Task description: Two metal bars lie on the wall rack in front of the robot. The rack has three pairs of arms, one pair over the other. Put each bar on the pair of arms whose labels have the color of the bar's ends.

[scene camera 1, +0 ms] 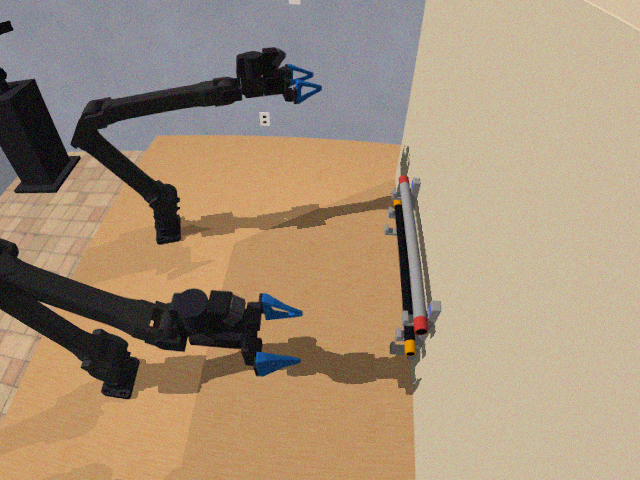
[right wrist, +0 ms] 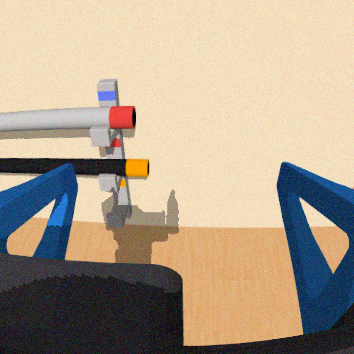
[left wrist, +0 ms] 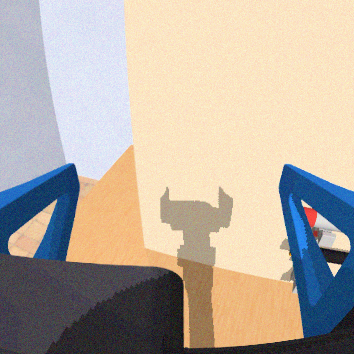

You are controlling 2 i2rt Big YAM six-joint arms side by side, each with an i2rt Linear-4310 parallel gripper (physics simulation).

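Seen in the pictures: left gripper, fingertip midpoint: [scene camera 1: 317,81] [left wrist: 178,174]; right gripper, fingertip midpoint: [scene camera 1: 301,336] [right wrist: 176,173]; left arm's base, link origin: [scene camera 1: 169,230]; right arm's base, link origin: [scene camera 1: 121,377].
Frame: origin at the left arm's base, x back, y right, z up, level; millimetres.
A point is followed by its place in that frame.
Note:
The wall rack [scene camera 1: 436,306] {z 287, x -624, y 650 mm} [right wrist: 108,85] {z 282, x -614, y 648 mm} has blue, red and orange labels from top to bottom. The grey bar [scene camera 1: 413,258] {z 255, x -643, y 494 mm} [right wrist: 55,120] {z 245, x -609, y 569 mm} with red ends lies across the upper arms, between the blue and red labels. The black bar [scene camera 1: 403,258] {z 176, x -660, y 432 mm} [right wrist: 90,166] {z 171, x -594, y 607 mm} with orange ends lies below it on the middle arms, between the red and orange labels. My left gripper [scene camera 1: 316,81] {z 486, x -529, y 0 mm} [left wrist: 178,174] {z 486, x -529, y 0 mm} is open and empty, high and far from the bars. My right gripper [scene camera 1: 300,336] {z 328, x -333, y 665 mm} [right wrist: 176,173] {z 328, x -333, y 665 mm} is open and empty, out from the wall, near the bars' lower ends in the scene view.
The rack is fixed to the cream wall [scene camera 1: 527,232] {z 642, x -596, y 765 mm} [left wrist: 240,100] {z 404, x -823, y 91 mm} [right wrist: 240,75] {z 292, x -577, y 823 mm}, above the wooden table [scene camera 1: 310,423] {z 0, x -331, y 745 mm}. The lowest arm [right wrist: 116,220] {z 82, x -565, y 631 mm} shows under the black bar, in shadow. A black pedestal [scene camera 1: 33,134] stands on the tiled floor at the upper left of the scene view.

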